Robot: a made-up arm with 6 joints. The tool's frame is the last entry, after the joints.
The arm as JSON. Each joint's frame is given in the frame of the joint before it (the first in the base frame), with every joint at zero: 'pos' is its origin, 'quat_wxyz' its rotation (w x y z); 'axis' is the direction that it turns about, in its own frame. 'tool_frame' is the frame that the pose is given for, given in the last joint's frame.
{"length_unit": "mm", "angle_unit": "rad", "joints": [
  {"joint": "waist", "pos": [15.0, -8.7, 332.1], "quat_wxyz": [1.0, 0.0, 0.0, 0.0], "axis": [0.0, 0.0, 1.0]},
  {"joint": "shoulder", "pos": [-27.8, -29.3, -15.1], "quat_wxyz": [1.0, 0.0, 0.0, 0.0], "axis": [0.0, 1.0, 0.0]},
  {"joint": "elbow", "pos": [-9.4, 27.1, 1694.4], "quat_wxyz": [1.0, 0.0, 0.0, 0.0], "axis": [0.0, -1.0, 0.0]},
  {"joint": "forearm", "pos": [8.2, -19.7, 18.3], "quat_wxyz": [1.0, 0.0, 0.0, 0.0], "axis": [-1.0, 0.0, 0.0]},
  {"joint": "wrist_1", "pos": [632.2, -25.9, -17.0], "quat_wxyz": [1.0, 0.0, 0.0, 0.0], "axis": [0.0, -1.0, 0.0]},
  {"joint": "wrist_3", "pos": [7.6, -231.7, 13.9], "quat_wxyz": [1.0, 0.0, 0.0, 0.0], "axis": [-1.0, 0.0, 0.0]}
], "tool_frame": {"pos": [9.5, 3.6, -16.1], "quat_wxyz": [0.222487, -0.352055, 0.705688, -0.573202]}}
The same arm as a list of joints. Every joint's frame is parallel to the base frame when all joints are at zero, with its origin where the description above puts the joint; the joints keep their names.
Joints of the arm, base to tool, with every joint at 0 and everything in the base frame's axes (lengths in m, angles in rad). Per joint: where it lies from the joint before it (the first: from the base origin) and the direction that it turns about. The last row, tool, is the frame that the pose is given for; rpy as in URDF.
waist: axis +z origin 0.015 -0.0087 0.3321
shoulder: axis +y origin -0.0278 -0.0293 -0.0151
elbow: axis -y origin -0.0094 0.0271 1.6944
forearm: axis -x origin 0.0082 -0.0197 0.0183
wrist_1: axis -y origin 0.6322 -0.0259 -0.017
wrist_3: axis -x origin 0.0076 -0.2317 0.0139
tool: origin 0.0095 0.0036 -0.0161 rpy -1.8182 -0.0897 -2.286

